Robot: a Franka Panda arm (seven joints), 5 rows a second.
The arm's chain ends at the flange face. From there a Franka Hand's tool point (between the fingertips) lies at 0.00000 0.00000 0.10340 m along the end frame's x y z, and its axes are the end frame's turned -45 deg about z.
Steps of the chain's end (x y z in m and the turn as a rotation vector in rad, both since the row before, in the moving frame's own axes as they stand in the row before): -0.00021 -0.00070 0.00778 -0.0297 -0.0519 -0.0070; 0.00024 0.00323 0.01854 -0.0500 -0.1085 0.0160; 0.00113 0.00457 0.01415 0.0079 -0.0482 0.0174; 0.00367 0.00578 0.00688 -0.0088 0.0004 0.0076; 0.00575 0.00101 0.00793 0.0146 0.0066 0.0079; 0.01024 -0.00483 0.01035 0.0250 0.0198 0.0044
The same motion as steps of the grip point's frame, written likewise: -0.00562 -0.00224 0.00760 0.0157 -0.0577 -0.0070; -0.01364 -0.00191 0.01780 0.0414 -0.1121 0.0160; -0.00534 -0.00010 0.01403 0.0397 -0.0285 0.0174; -0.00211 0.00735 0.00688 -0.0065 -0.0059 0.0076; 0.00490 0.00420 0.00792 0.0057 0.0150 0.0079; 0.01393 0.00345 0.01030 0.0037 0.0317 0.0044
